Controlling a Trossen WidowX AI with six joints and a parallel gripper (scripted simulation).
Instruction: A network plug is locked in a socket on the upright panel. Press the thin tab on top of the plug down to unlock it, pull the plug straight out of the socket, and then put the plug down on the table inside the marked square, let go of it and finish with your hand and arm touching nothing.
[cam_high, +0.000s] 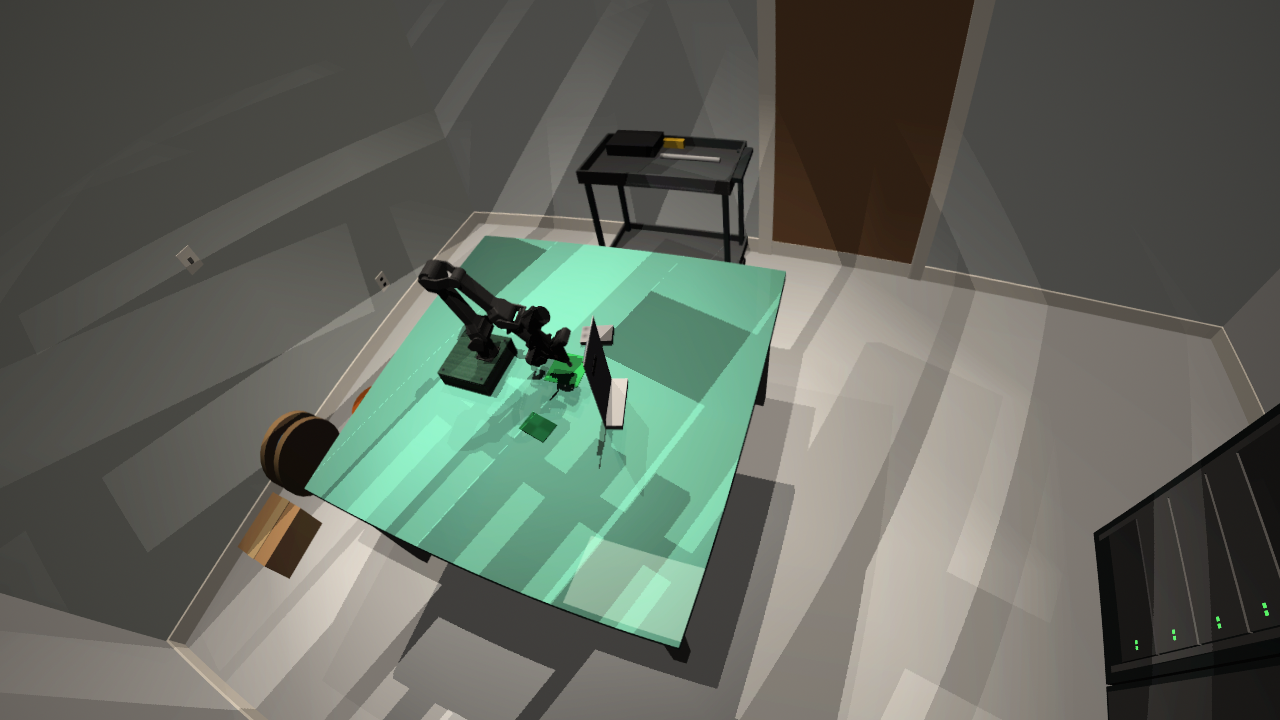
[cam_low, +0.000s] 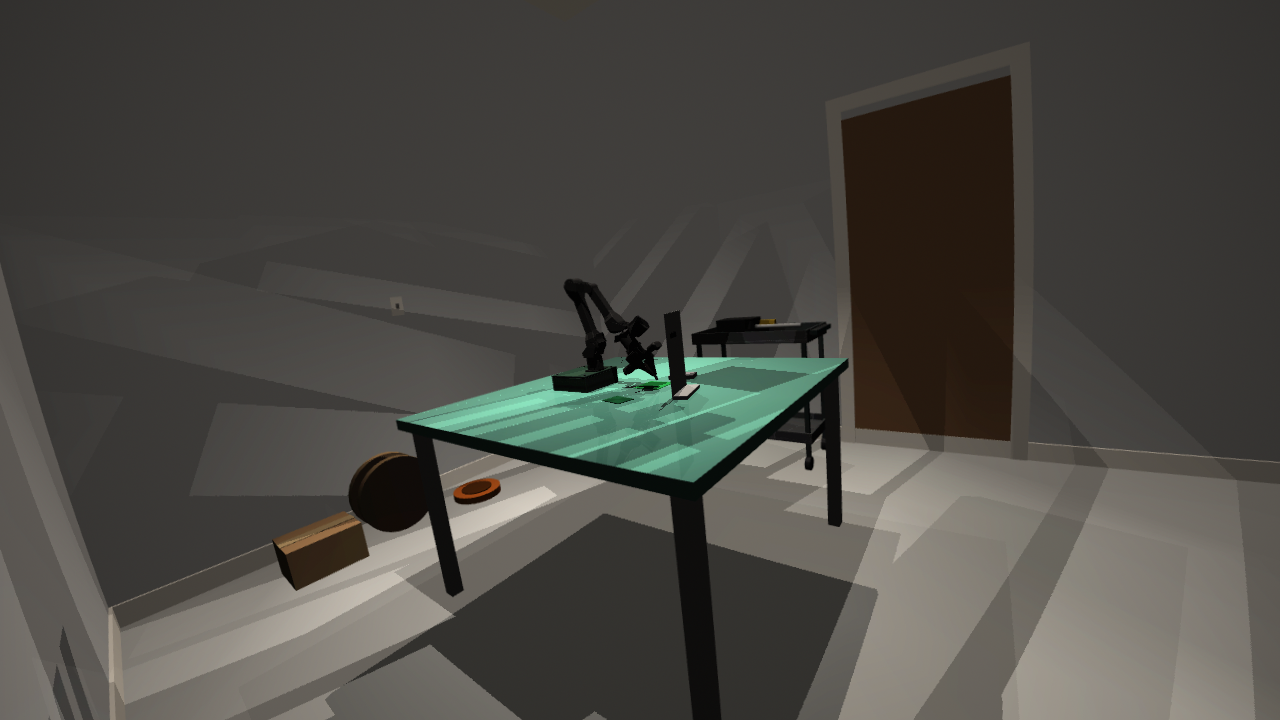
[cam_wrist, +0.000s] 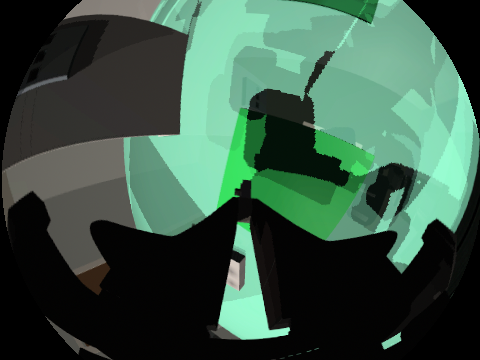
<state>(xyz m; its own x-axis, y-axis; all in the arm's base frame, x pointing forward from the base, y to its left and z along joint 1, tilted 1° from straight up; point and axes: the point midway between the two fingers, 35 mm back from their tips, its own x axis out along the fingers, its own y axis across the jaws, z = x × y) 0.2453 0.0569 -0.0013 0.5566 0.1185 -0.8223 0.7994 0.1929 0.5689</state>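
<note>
Right now my gripper tip is 4 cm above the bright green marked square and 1 cm past it. The rest, counted from my gripper tip: grey plug (right at my gripper tip); upright dark panel (18 cm ahead, 9 cm to the right, 9 cm above).
</note>
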